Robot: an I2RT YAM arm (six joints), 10 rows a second.
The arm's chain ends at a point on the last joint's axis. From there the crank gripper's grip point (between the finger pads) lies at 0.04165 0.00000 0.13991 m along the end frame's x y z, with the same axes.
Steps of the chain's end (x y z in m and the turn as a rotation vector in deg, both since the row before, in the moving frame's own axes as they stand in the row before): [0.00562 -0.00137 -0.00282 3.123 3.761 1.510]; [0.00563 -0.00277 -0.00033 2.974 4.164 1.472]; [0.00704 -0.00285 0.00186 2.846 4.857 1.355]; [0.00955 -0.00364 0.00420 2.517 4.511 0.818]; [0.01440 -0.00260 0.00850 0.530 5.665 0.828]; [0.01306 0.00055 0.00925 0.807 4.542 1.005]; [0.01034 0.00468 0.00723 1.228 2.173 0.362]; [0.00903 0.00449 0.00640 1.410 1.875 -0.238]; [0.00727 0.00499 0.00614 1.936 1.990 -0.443]
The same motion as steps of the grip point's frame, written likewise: [0.01479 -0.00769 -0.00603 3.123 3.761 1.510]; [0.01575 -0.00874 -0.00388 2.974 4.164 1.472]; [0.01880 -0.00858 -0.00231 2.846 4.857 1.355]; [0.02046 -0.00903 0.00037 2.517 4.511 0.818]; [0.02801 -0.00317 0.00370 0.530 5.665 0.828]; [0.02402 -0.00057 0.00550 0.807 4.542 1.005]; [0.01562 0.00198 0.00552 1.228 2.173 0.362]; [0.01358 0.00088 0.00492 1.410 1.875 -0.238]; [0.01208 -0.00005 0.00452 1.936 1.990 -0.443]
